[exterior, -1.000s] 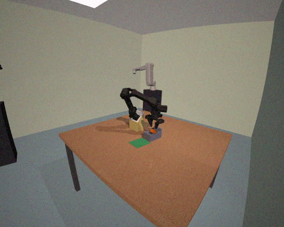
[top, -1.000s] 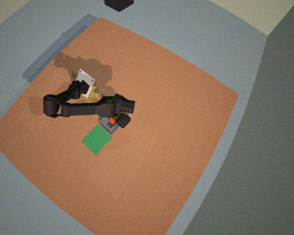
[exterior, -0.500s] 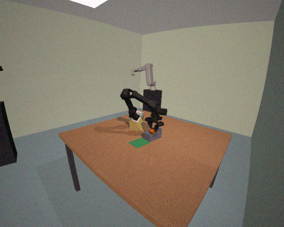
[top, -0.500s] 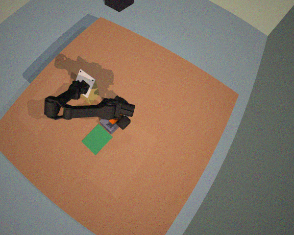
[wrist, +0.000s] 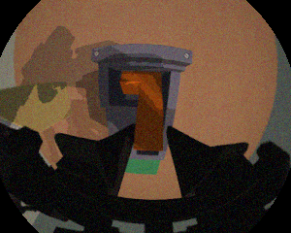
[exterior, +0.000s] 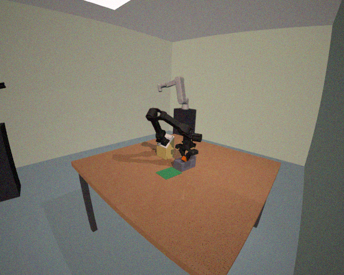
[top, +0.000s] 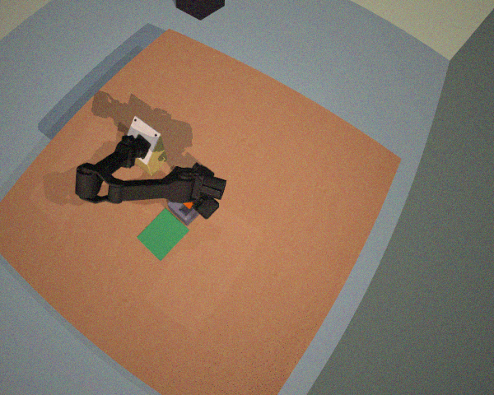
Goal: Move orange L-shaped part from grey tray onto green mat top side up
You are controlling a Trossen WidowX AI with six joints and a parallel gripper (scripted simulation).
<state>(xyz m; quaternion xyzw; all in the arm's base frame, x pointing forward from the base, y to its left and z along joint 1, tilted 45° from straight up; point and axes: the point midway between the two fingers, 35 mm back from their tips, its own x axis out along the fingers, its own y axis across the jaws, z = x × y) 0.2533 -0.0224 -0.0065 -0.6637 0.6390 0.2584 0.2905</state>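
Now: gripper tip 20 mm past the green mat, 140 mm to the left of it and 80 mm above it. Round my gripper tip: orange L-shaped part 20 mm behind, 30 mm to the left, 30 mm below.
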